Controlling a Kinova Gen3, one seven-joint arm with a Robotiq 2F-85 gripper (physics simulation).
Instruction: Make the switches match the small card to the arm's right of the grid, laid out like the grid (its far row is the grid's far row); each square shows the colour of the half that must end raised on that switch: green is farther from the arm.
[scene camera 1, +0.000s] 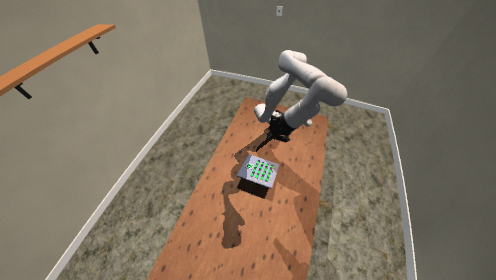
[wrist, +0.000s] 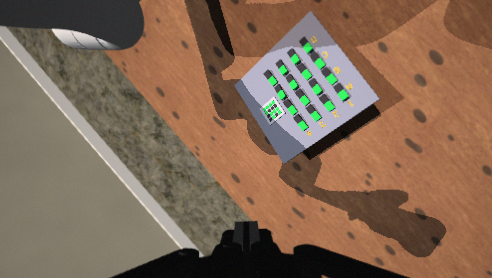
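Observation:
A grey box (scene camera 1: 245, 174) (wrist: 360, 92) with a sloped top carries a grid of several switches (scene camera 1: 262, 171) (wrist: 303, 100), each with a green half and a dark half. Which halves are raised is too small to tell. The small card (scene camera 1: 249, 166) (wrist: 273, 110) with green and dark squares lies beside the grid on the box top; its pattern is too small to read surely. My gripper (scene camera 1: 275, 117) (wrist: 247, 237) is shut and empty. It is in the air near the arm's base, apart from the box, and its tips are partly hard to make out in the scene view.
The box stands on a brown spotted table (scene camera 1: 200, 220) (wrist: 425, 175). Arm shadows fall across the table and part of the box. A wall shelf (scene camera 1: 55, 54) is at the left. Part of the arm (wrist: 75, 22) shows at the upper left of the wrist view.

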